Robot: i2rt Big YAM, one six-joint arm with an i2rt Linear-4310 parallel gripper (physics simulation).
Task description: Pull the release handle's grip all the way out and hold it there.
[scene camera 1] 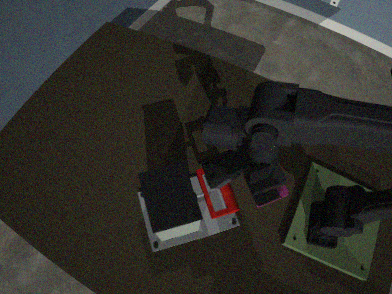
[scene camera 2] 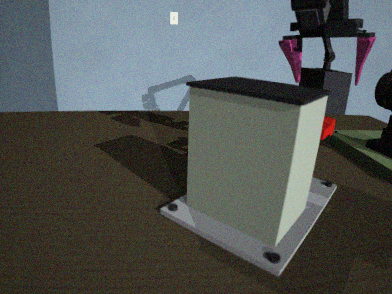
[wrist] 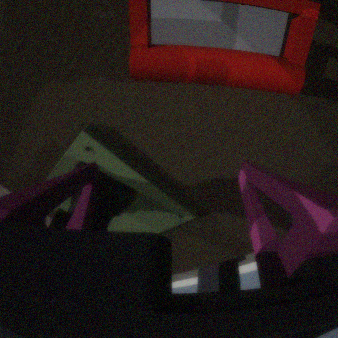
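Observation:
The release handle's red grip (scene camera 1: pixel 231 198) (scene camera 2: pixel 328 128) (wrist: pixel 215 65) is a rectangular frame beside a pale block with a black top (scene camera 1: pixel 170 200) (scene camera 2: pixel 240 160). In scene camera 1 a short light rod shows between grip and block, and the grip lies over the grey base plate (scene camera 1: pixel 220 227) (scene camera 2: pixel 220 231). My gripper (scene camera 2: pixel 328 82) (wrist: pixel 168 169) is wide open, with magenta fingers and nothing between them. In scene camera 2 it hangs higher than the grip. In the wrist view the grip lies beyond the fingertips, near the top edge. The arm partly hides the fingers in scene camera 1.
A green tray (scene camera 1: pixel 300 237) (scene camera 2: pixel 357 134) (wrist: pixel 140 222) stands to the right of the block in scene camera 1, with a dark object (scene camera 1: pixel 325 225) over it. My arm (scene camera 1: pixel 340 120) reaches in from the right. The block stands between scene camera 2 and much of the grip.

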